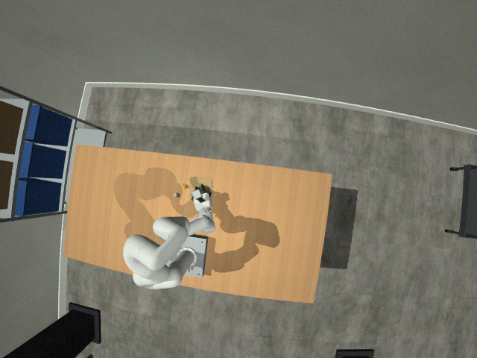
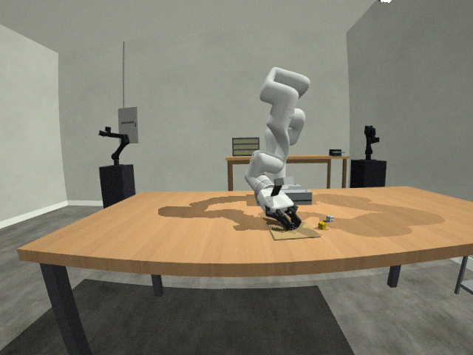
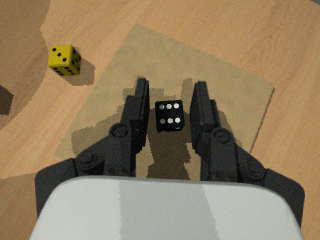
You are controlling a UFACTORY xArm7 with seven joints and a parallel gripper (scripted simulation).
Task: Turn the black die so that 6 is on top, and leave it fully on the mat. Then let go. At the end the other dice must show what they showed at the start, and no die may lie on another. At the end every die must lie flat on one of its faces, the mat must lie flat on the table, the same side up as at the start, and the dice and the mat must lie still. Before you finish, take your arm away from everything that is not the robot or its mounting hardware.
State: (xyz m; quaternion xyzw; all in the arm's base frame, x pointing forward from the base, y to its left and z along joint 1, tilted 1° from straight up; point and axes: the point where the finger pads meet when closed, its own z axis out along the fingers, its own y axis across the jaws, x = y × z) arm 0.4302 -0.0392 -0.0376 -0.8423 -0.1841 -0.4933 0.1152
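Right now my hand is 1 cm above the black die. Round my hand: yellow die: 11 cm to the left, 2 cm below; then white die: 6 cm behind, 16 cm to the left, 2 cm below; then tan mat: 3 cm below.
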